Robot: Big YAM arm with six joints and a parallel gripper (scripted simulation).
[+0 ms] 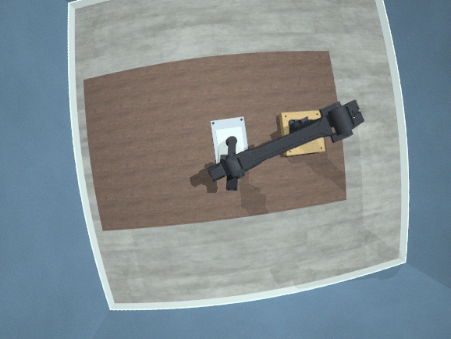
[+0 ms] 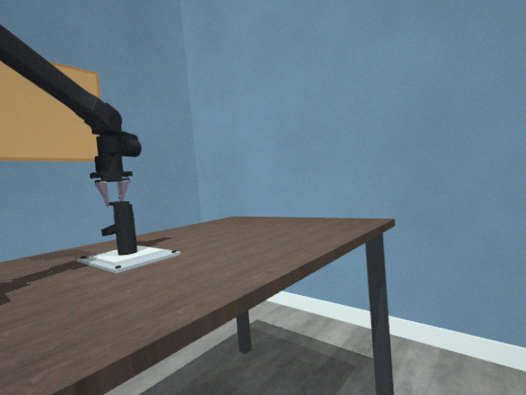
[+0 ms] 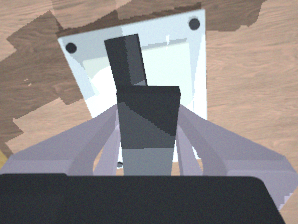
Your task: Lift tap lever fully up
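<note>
Now: hand 4 cm to the left of the lever. Round my hand: dark tap 7 cm to the right, 5 cm below.
</note>
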